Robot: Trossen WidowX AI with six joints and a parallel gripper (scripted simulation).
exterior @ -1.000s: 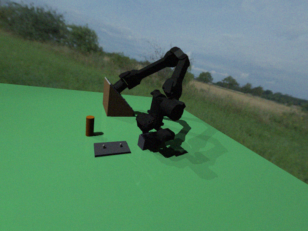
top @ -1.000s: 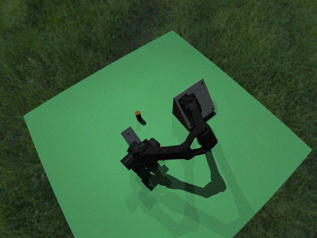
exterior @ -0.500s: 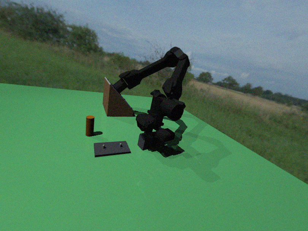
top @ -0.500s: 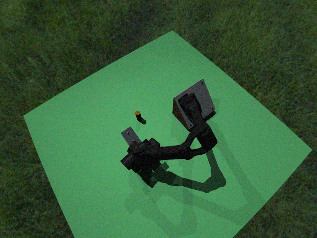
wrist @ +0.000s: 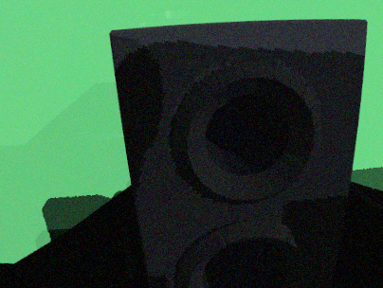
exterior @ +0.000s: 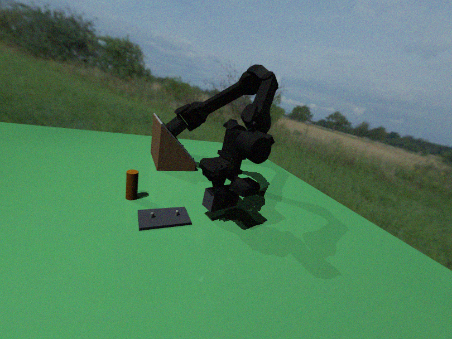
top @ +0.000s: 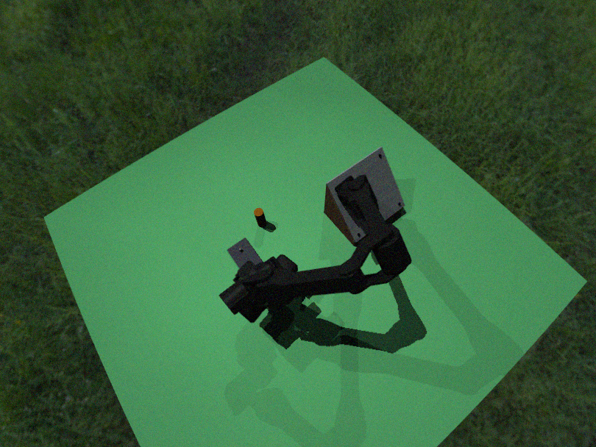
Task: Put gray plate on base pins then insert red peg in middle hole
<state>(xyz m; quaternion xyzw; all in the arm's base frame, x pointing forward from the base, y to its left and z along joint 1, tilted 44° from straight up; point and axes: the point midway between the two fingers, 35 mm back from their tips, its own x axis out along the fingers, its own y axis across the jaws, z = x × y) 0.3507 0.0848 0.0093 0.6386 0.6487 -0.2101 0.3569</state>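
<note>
My gripper tip is now 15 cm to the left of the base, 3 cm above it and 1 cm past it. Round my gripper tip: red peg (10 cm behind, 3 cm to the left); then orange-topped cylinder (21 cm to the right, 12 cm behind); then gray plate (3 cm above).
</note>
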